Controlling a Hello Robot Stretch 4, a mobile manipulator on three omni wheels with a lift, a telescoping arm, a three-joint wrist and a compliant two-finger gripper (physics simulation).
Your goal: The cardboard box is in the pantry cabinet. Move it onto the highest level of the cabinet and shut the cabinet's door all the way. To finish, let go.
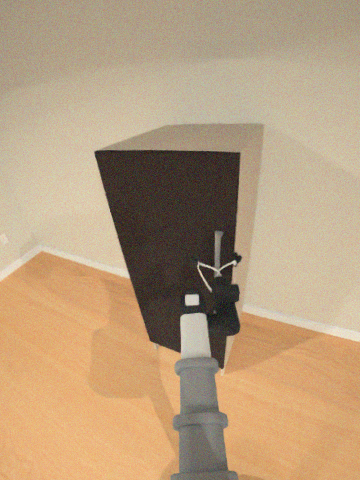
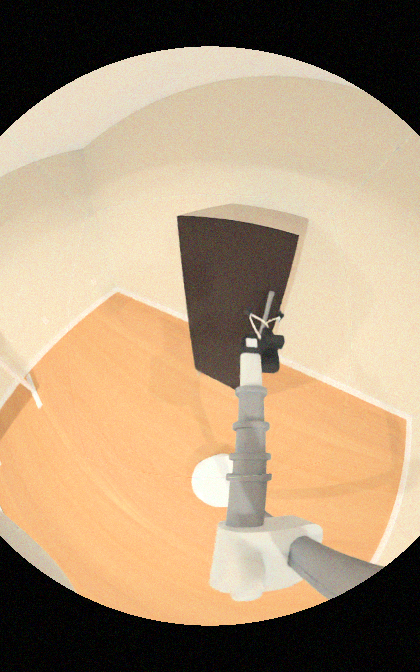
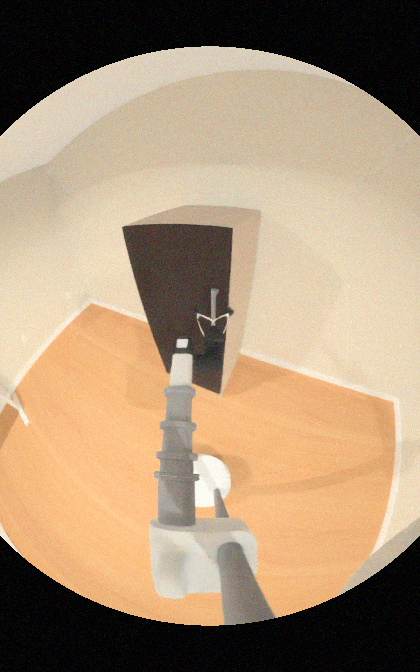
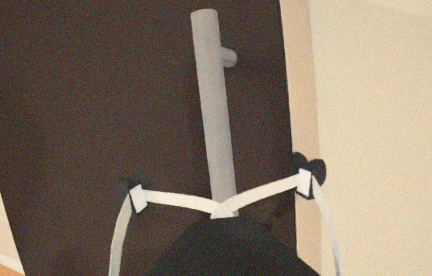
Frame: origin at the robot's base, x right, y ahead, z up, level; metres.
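Seen in the pictures: gripper, fingertip midpoint: (image 1: 214, 255) (image 4: 218, 175).
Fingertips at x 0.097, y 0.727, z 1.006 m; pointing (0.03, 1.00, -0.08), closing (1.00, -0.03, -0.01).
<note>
A point is followed by its place in that frame.
The pantry cabinet (image 1: 248, 200) @[y 0.920, x 0.264, z 1.123 m] (image 2: 250, 212) (image 3: 243, 260) (image 4: 303, 100) @[y 0.829, x 0.221, z 1.063 m] stands against the wall, with a beige body and a dark brown door (image 1: 165, 200) @[y 0.802, x -0.063, z 1.206 m] (image 2: 225, 280) (image 3: 175, 270) (image 4: 100, 100) @[y 0.785, x -0.027, z 1.092 m]. The door looks shut, flush with the cabinet front. A grey upright bar handle (image 1: 218, 242) @[y 0.670, x 0.100, z 1.106 m] (image 2: 271, 298) (image 3: 214, 296) (image 4: 212, 100) @[y 0.670, x 0.098, z 1.078 m] is on the door's right side. My gripper (image 1: 217, 260) @[y 0.727, x 0.097, z 1.006 m] (image 2: 264, 314) (image 3: 214, 312) (image 4: 218, 175) @[y 0.727, x 0.097, z 1.006 m] is open, with its fingertips on either side of the handle's line and nothing gripped. The cardboard box does not show; the cabinet's inside is hidden.
My grey telescoping arm (image 1: 197, 392) @[y 0.232, x 0.000, z 1.136 m] (image 2: 251, 440) (image 3: 178, 440) reaches toward the cabinet from the front. A white round shape (image 2: 210, 480) (image 3: 212, 482) is low beneath the arm. A thin white leg-like piece (image 2: 35, 395) (image 3: 21, 412) is at the far left. A plain wall is behind the cabinet.
</note>
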